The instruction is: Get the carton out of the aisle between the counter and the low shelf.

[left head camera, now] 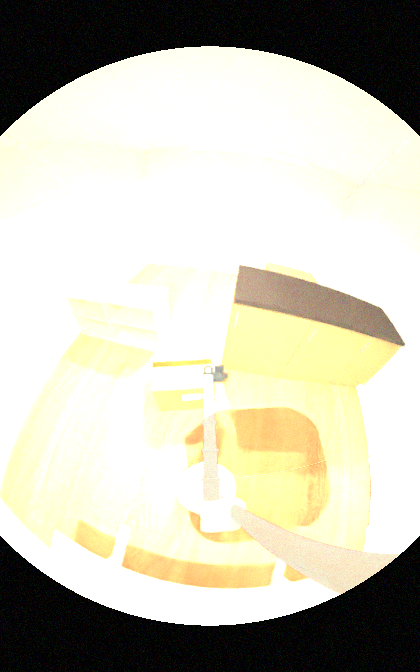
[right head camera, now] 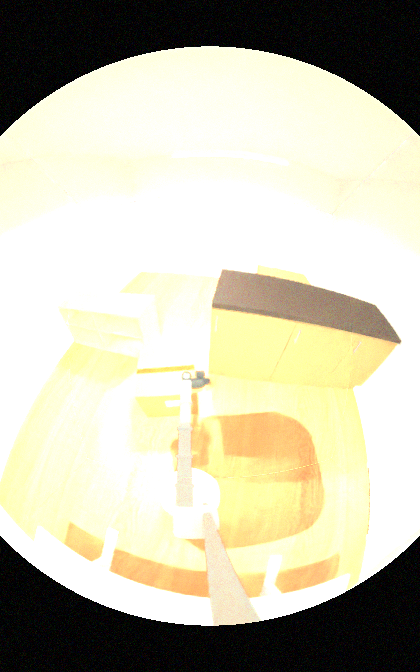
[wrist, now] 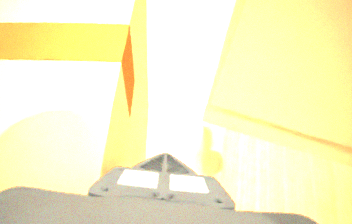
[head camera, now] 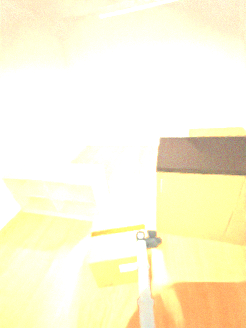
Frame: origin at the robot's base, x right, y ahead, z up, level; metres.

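Seen in the pictures: gripper, fingertip midpoint: (wrist: pixel 164 167).
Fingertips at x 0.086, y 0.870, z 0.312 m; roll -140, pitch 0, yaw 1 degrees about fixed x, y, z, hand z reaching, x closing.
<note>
Pixels of each thing's top centre, then the offset from my fingertips to it. "*": a spot on its surface instead. Level surfaces: height alone.
- carton, top centre: (head camera: pixel 118 230) dx -0.271, dy +0.044, dz +0.066 m
- carton's strip, surface spot: (wrist: pixel 60 42) * dx -0.092, dy +0.062, dz +0.066 m
- low shelf, surface height: dz +0.004 m
The carton (head camera: pixel 106 274) (left head camera: pixel 167 400) (right head camera: pixel 154 407) stands upright at the near end of the aisle, with a white label on its near face and an orange-yellow strip along its far top edge. Its top is washed out. In the wrist view the carton's strip (wrist: pixel 60 42) is at the left. The counter (head camera: pixel 200 155) (left head camera: pixel 300 305) (right head camera: pixel 295 301) (wrist: pixel 290 65) is right of the aisle, the low shelf (head camera: pixel 57 195) (left head camera: pixel 115 316) (right head camera: pixel 105 325) left. My gripper (head camera: pixel 154 241) (left head camera: pixel 219 374) (right head camera: pixel 200 381) (wrist: pixel 164 167) is shut and empty, by the carton's far right corner; contact cannot be told.
My arm (head camera: pixel 145 300) (left head camera: pixel 210 450) (right head camera: pixel 184 455) reaches forward over the carton's right side. A yellowish box-like object (head camera: pixel 217 132) (left head camera: pixel 290 271) (right head camera: pixel 282 274) shows behind the counter. A dark shadow lies on the floor right of my base. Strong glare hides many edges.
</note>
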